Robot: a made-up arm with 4 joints.
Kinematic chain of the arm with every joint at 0, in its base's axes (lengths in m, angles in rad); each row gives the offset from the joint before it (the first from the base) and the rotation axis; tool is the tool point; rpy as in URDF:
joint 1: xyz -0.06 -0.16 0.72 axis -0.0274 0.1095 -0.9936
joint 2: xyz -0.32 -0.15 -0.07 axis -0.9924 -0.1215 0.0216
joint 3: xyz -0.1 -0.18 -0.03 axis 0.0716 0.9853 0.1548
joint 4: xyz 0 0.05 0.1 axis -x
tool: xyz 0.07 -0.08 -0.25 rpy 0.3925 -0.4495 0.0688
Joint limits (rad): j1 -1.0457..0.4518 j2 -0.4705..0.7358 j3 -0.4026..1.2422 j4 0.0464..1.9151
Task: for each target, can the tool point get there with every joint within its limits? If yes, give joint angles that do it. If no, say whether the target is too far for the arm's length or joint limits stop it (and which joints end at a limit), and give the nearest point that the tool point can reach.
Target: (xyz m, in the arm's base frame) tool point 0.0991 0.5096 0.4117
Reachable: no: joint limits stop it (at a limit: joint 1, joint 2, joint 4) | nearest point -0.5356 -0.2304 0.4138 | short by 0.975 m
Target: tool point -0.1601 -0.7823 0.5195
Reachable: yes | joints -0.5331 0.1139 0.9248 0.5803
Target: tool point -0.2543 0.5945 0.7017
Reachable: no: joint limits stop it (at a limit: joint 1, joint 2, joint 4) | nearest point -0.6269 -0.1785 0.4274 | short by 0.901 m
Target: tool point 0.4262 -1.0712 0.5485
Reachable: no: too far | nearest point 0.2097 -0.8155 0.6103 | short by 0.341 m
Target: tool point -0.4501 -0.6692 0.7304
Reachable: yes | joints 0.1102 -0.1695 0.0842 1.5614
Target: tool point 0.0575 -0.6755 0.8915
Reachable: yes | joints -0.8203 0.4594 0.4130 1.5868
